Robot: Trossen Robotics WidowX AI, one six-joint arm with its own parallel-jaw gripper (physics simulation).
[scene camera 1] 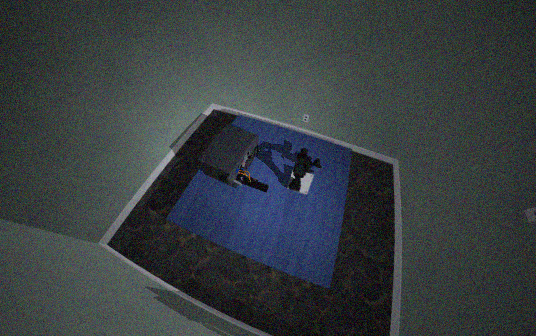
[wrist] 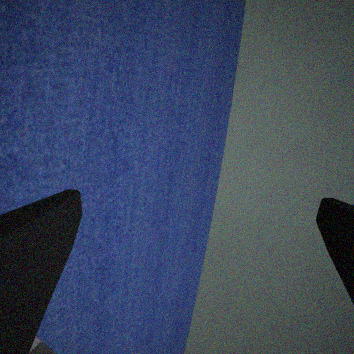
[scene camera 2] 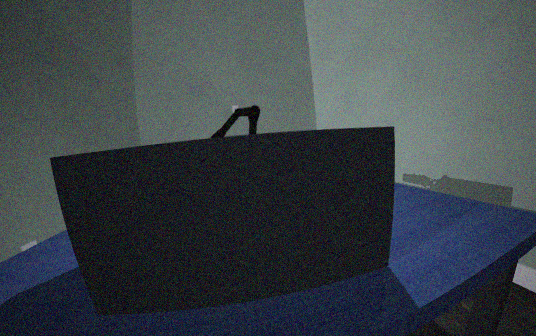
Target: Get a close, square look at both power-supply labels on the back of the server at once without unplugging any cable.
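Where they show: gripper, fingertip midpoint: (scene camera 1: 317, 169) (wrist: 203, 206); arm's base at its link origin: (scene camera 1: 295, 184).
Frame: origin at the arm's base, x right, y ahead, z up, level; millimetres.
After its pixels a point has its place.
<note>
The server (scene camera 1: 227, 147) @[x -12, y 612, z 168 mm] (scene camera 2: 225, 220) @[x 21, y 763, z 72 mm] is a dark box on the blue tabletop. In scene camera 1 its back, with small bright details and orange cabling (scene camera 1: 244, 175) @[x -163, y 377, z 140 mm], faces the arm's side; the power-supply labels cannot be made out. In scene camera 2 a broad, plain dark face shows and hides most of the arm. The server and labels do not show in the wrist view. My gripper (wrist: 203, 206) @[x 181, y -130, z 53 mm] is open and empty, with its fingers wide apart over the tabletop's edge. In scene camera 1 the black arm (scene camera 1: 302, 162) @[x -31, y 8, z 355 mm] stands apart from the server; its fingers are too small to tell.
The blue tabletop (scene camera 1: 270, 220) @[x -347, y 73, z -53 mm] (scene camera 2: 450, 225) @[x -448, y 721, z -53 mm] (wrist: 125, 125) @[x 207, y -208, z -53 mm] runs under the server and arm. A white plate (scene camera 1: 307, 184) @[x 28, y -91, z 22 mm] lies at the arm's base. A dark elongated object (scene camera 1: 257, 185) @[x -210, y 246, z 151 mm] lies near the server's back corner. A wall outlet (scene camera 1: 306, 118) is beyond the table.
</note>
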